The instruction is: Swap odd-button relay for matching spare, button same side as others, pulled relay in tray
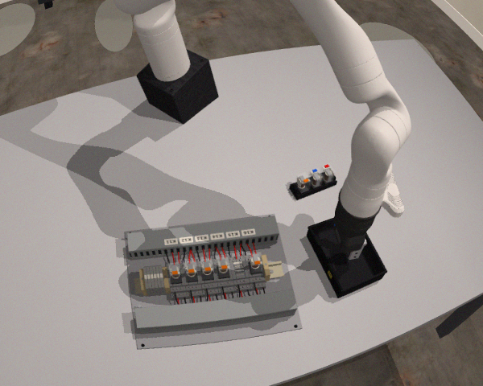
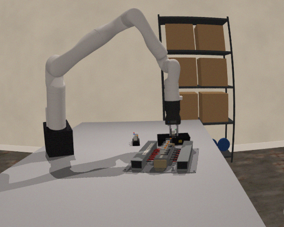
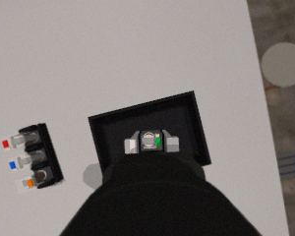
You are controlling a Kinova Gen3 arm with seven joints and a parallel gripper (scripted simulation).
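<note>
Right now the black tray is 40 mm below my hand. Also, from my hand: spare holder 190 mm behind, 30 mm to the right, 40 mm below; then blue-button relay 190 mm behind, 30 mm to the right, 30 mm below; then green-button relay 10 mm below.
</note>
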